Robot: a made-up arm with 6 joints.
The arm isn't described. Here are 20 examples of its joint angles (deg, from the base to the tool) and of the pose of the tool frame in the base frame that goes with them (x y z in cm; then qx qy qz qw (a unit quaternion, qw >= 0)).
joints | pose
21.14 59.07 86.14 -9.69 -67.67 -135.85 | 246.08 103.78 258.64 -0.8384 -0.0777 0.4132 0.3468
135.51 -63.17 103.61 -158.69 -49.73 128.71 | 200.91 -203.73 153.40 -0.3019 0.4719 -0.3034 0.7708
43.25 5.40 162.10 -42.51 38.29 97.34 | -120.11 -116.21 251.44 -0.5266 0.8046 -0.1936 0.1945
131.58 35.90 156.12 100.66 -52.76 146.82 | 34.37 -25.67 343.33 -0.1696 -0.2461 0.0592 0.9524
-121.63 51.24 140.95 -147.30 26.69 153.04 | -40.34 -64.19 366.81 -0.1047 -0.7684 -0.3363 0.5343
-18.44 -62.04 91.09 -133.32 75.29 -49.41 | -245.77 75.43 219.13 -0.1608 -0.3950 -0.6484 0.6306
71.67 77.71 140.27 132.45 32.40 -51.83 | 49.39 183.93 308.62 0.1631 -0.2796 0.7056 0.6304
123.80 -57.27 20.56 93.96 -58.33 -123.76 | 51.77 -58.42 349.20 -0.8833 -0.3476 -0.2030 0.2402
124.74 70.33 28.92 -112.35 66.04 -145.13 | -149.28 232.69 39.39 -0.5954 0.0242 0.4165 0.6866
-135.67 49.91 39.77 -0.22 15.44 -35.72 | -207.30 -210.86 178.93 0.3158 -0.8321 -0.4050 0.2092
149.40 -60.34 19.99 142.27 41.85 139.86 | 61.25 -46.34 346.67 -0.1104 -0.8781 -0.3326 0.3259
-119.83 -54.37 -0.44 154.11 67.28 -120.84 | 4.05 -18.45 327.31 0.3216 -0.2337 -0.7029 0.5898
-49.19 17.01 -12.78 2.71 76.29 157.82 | 157.18 -165.10 162.34 -0.6174 -0.0892 -0.4999 0.6008
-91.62 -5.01 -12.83 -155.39 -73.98 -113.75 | 7.76 -187.52 236.66 -0.3461 -0.3515 -0.4265 0.7581
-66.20 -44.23 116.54 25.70 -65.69 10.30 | -100.11 228.55 226.83 0.0366 -0.8394 0.0094 0.5422
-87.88 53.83 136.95 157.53 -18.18 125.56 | 5.03 -96.97 366.56 0.3710 -0.5408 0.5199 0.5474
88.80 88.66 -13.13 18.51 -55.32 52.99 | 0.46 107.31 -84.14 -0.7116 0.6152 -0.0136 0.3389
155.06 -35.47 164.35 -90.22 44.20 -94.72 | 206.60 -90.14 101.05 0.7817 0.2163 0.0079 0.5849
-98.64 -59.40 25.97 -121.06 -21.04 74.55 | 23.24 102.50 354.95 0.2476 -0.5424 0.2135 0.7739
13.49 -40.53 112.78 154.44 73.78 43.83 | -223.17 -43.52 254.83 -0.6686 -0.5132 -0.4659 0.2692
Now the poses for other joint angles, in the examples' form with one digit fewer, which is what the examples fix.
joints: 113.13 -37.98 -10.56 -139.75 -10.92 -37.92
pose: -43.6 86.9 308.2 -0.170 -0.721 0.441 0.507
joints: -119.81 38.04 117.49 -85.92 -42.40 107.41
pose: -27.2 -81.0 387.2 -0.165 -0.353 -0.359 0.848
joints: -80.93 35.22 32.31 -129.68 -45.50 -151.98
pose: 57.1 -263.1 227.7 -0.047 -0.212 -0.356 0.909
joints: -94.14 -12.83 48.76 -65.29 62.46 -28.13
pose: -10.6 -41.6 391.9 0.137 -0.714 0.623 0.289
